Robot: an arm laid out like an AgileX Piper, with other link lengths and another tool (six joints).
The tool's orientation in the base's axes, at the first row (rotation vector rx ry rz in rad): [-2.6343 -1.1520 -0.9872]
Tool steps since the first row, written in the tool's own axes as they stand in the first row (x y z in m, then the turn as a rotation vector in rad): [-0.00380 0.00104 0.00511 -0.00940 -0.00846 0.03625]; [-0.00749 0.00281 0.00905 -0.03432 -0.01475 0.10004]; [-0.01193 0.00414 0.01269 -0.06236 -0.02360 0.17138]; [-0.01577 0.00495 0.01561 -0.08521 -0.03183 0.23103]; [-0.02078 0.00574 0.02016 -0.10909 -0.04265 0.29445]
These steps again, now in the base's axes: [0.00148 -0.00140 -0.00612 0.00841 0.01223 -0.03541]; [0.00290 -0.00363 -0.01115 0.02490 0.02245 -0.10139]; [0.00348 -0.00612 -0.01646 0.04200 0.03507 -0.17556]; [0.00363 -0.00811 -0.02092 0.05603 0.04657 -0.23736]; [0.00404 -0.01027 -0.02737 0.06974 0.06052 -0.30314]
